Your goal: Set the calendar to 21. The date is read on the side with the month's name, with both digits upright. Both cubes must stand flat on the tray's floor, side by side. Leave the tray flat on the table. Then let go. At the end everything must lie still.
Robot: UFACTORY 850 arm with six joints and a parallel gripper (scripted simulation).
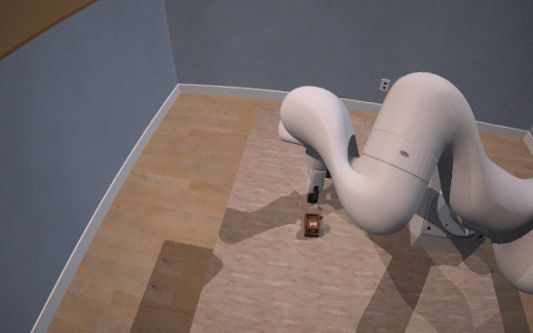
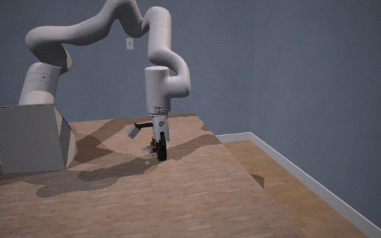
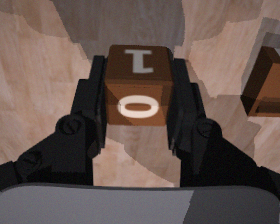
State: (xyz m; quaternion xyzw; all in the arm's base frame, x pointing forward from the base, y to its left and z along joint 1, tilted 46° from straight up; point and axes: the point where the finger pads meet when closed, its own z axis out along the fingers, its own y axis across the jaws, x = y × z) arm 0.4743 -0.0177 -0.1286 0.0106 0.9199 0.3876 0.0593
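The brown wooden date cube is 10 mm below my hand. From my hand the other things lie so: brown tray: 110 mm to the left, 20 mm below.
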